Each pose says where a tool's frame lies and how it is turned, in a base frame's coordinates. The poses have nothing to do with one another.
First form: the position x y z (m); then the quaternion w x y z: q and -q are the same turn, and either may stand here.
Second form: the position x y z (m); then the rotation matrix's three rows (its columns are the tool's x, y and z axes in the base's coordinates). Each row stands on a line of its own. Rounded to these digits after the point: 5 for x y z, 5 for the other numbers.
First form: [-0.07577, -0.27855, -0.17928, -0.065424, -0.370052, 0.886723, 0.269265]
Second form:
-0.07577, -0.27855, -0.17928
-0.71756, -0.62103, -0.31531
-0.69150, 0.58112, 0.42911
-0.08326, 0.52595, -0.84643

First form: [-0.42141, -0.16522, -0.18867, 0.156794, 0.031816, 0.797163, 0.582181]
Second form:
-0.42141, -0.16522, -0.18867
-0.94881, -0.13184, 0.28703
0.23329, 0.32011, 0.91821
-0.21294, 0.93816, -0.27296

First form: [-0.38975, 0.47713, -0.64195, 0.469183, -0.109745, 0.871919, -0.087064]
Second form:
-0.38975, 0.47713, -0.64195
-0.53565, -0.10968, 0.83729
-0.27308, 0.96075, -0.04884
-0.79907, -0.25481, -0.54457

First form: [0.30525, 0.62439, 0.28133, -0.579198, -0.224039, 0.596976, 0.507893]
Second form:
0.30525, 0.62439, 0.28133
-0.22867, 0.32085, -0.91911
-0.85583, 0.38370, 0.34687
0.46396, 0.86593, 0.18685

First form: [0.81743, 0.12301, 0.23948, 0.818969, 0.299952, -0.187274, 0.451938]
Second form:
0.81743, 0.12301, 0.23948
0.52136, -0.85259, -0.03562
0.62790, 0.41156, -0.66057
0.57786, 0.32203, 0.74991

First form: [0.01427, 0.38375, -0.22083, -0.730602, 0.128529, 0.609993, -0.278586]
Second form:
0.01427, 0.38375, -0.22083
0.10060, -0.25027, -0.96294
0.56387, 0.81174, -0.15206
0.81971, -0.52768, 0.22278

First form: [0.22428, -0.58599, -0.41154, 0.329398, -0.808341, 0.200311, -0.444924]
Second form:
0.22428, -0.58599, -0.41154
0.52384, -0.03073, 0.85126
-0.61695, -0.70274, 0.35429
0.58734, -0.71078, -0.38708

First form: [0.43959, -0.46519, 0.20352, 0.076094, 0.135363, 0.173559, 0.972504]
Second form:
0.43959, -0.46519, 0.20352
-0.95177, -0.10102, 0.28970
0.19499, -0.92817, 0.31697
0.23687, 0.35817, 0.90311

